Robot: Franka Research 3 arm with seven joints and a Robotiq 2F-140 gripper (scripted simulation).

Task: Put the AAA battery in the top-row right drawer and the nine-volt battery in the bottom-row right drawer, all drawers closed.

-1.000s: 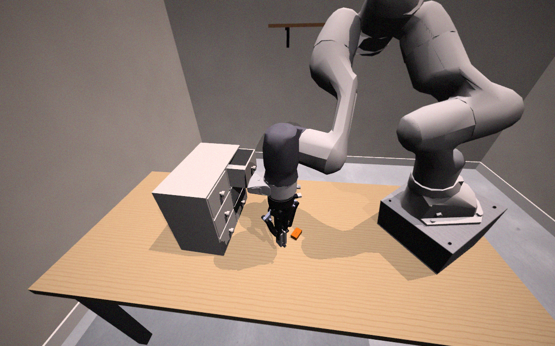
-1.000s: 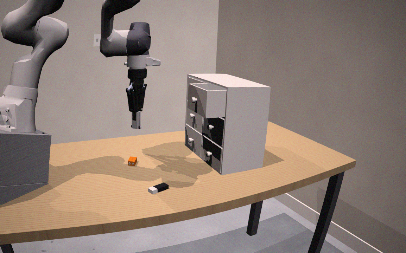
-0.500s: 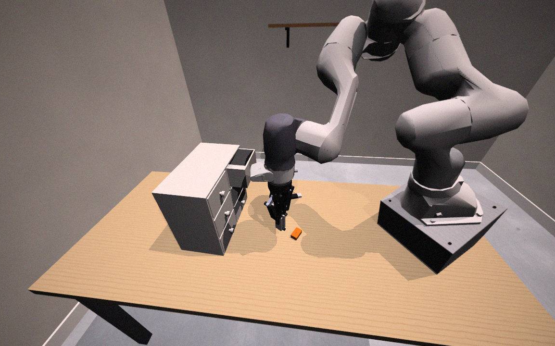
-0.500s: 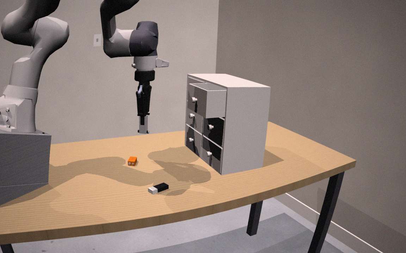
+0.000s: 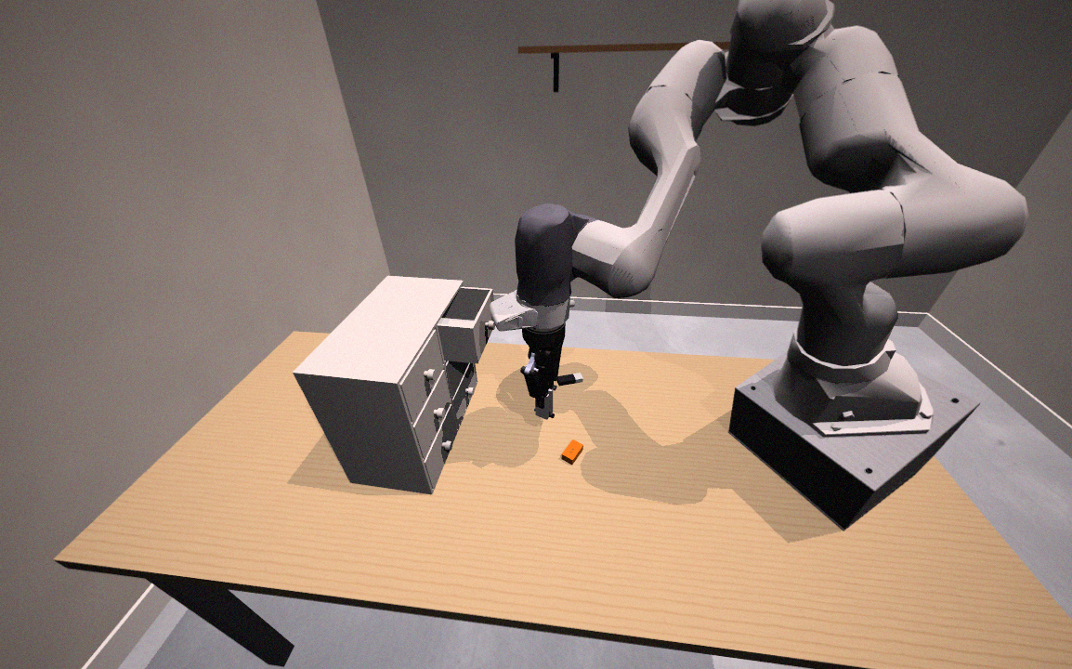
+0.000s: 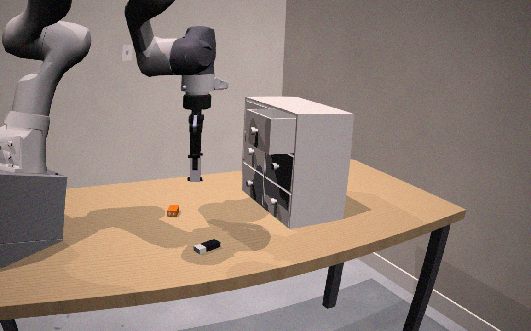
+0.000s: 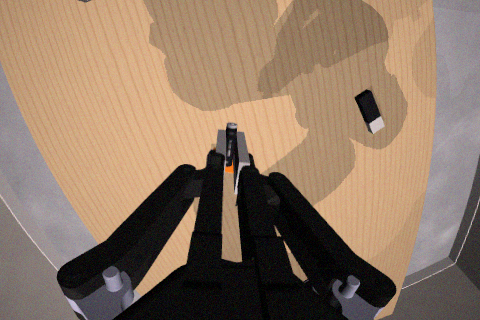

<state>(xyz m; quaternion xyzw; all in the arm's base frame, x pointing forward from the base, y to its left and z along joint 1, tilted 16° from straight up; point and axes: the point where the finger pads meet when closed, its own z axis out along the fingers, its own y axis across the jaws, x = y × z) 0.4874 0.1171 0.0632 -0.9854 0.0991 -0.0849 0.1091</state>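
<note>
The orange nine-volt battery is 70 mm behind my hand and 120 mm below it. The rest, counted from my hand: AAA battery 30 mm below.
</note>
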